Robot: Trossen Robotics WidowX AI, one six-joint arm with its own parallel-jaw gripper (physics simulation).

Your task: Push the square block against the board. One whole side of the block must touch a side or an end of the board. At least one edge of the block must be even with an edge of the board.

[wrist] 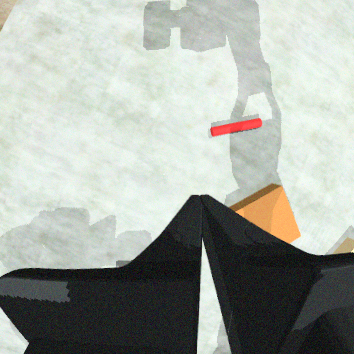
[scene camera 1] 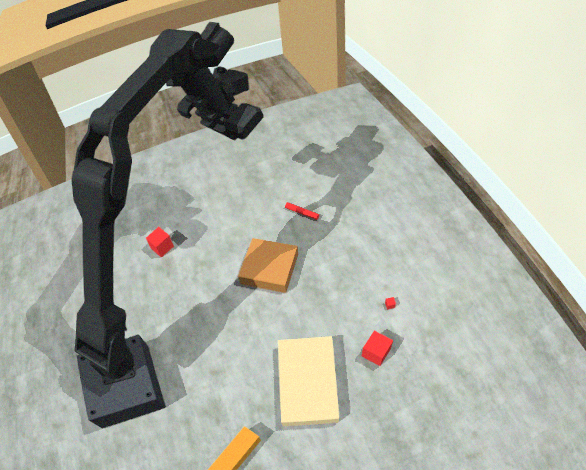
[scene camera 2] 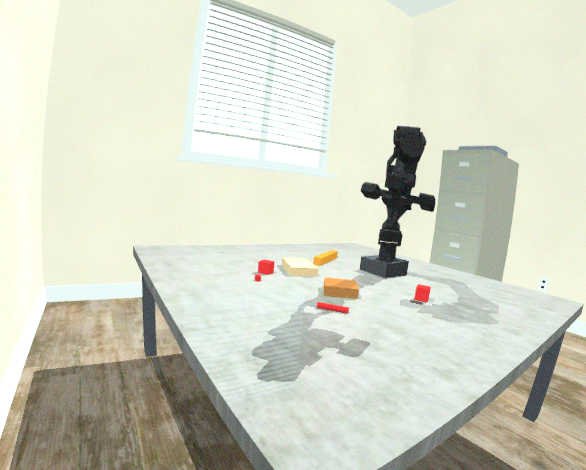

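Seen in the pictures: gripper, fingertip midpoint: point(wrist: 198, 202) point(scene camera 1: 235, 138) point(scene camera 2: 389, 228); arm's base at its link origin: point(scene camera 1: 116, 365) point(scene camera 2: 387, 259).
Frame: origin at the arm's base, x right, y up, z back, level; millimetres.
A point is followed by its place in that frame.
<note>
The square block point(scene camera 1: 268, 265) {z -340, x -129, y -26 mm} point(scene camera 2: 341, 288) {z -371, x -178, y -29 mm} point(wrist: 272, 215) {z -362, x -140, y -27 mm} is orange-brown and lies flat on the table, partly in the arm's shadow. The board point(scene camera 1: 307, 380) {z -326, x 129, y -27 mm} point(scene camera 2: 300, 267) {z -365, x 57, y -27 mm} is a flat cream rectangle. A stretch of table lies between block and board, and the block is turned at an angle to the board. In the wrist view a small part of the board point(wrist: 344, 248) {z -373, x 56, y -42 mm} shows at the right edge. My gripper point(scene camera 2: 392, 226) {z -351, x -310, y 161 mm} point(wrist: 198, 202) {z -351, x -310, y 161 mm} is shut and empty, raised high above the table. In the wrist view its right finger covers part of the block.
A thin red rod point(scene camera 1: 301, 211) {z -455, x -251, y -45 mm} point(scene camera 2: 333, 307) {z -460, x -261, y -46 mm} point(wrist: 236, 127) {z -455, x -256, y -43 mm} lies beyond the block. One red cube point(scene camera 1: 160, 241) {z -137, x -270, y -16 mm} point(scene camera 2: 422, 293) {z -149, x -298, y -32 mm} lies left of the block in scene camera 1. Another red cube point(scene camera 1: 377, 347) {z -462, x 121, y -16 mm} point(scene camera 2: 266, 267) {z -476, x 95, y -32 mm} and a tiny one point(scene camera 1: 390, 303) {z -531, x 38, y -40 mm} point(scene camera 2: 257, 277) {z -538, x 26, y -44 mm} lie right of the board. An orange bar point(scene camera 1: 235, 450) {z -168, x 210, y -26 mm} point(scene camera 2: 325, 257) {z -153, x 202, y -30 mm} lies near the board.
</note>
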